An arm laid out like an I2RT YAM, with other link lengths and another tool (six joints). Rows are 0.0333 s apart.
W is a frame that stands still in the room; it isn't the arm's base.
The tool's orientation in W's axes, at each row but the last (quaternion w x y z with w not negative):
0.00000, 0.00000, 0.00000, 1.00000
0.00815, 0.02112, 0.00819, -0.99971
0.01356, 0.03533, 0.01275, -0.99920
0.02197, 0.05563, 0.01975, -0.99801
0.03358, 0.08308, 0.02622, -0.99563
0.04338, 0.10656, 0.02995, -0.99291
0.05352, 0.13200, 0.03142, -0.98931
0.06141, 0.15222, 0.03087, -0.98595
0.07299, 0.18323, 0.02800, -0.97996
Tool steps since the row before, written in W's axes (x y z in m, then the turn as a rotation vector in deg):
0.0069, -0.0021, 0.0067, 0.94, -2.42, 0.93
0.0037, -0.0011, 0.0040, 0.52, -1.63, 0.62
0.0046, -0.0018, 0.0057, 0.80, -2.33, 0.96
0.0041, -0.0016, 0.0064, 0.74, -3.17, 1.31
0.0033, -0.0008, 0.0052, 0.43, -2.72, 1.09
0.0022, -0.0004, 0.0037, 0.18, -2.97, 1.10
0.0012, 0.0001, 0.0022, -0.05, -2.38, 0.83
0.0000, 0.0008, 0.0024, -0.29, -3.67, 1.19
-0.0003, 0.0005, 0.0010, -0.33, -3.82, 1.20
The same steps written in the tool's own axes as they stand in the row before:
-0.0069, 0.0021, 0.0067, -0.94, 2.42, 0.93
-0.0038, 0.0011, 0.0039, -0.52, 1.63, 0.62
-0.0049, 0.0018, 0.0054, -0.80, 2.33, 0.96
-0.0047, 0.0015, 0.0060, -0.75, 3.15, 1.35
-0.0041, 0.0008, 0.0046, -0.44, 2.69, 1.16
-0.0029, 0.0004, 0.0032, -0.17, 2.91, 1.24
-0.0017, -0.0001, 0.0018, 0.06, 2.32, 0.99
-0.0008, -0.0009, 0.0022, 0.32, 3.55, 1.51
-0.0002, -0.0006, 0.0010, 0.38, 3.69, 1.55

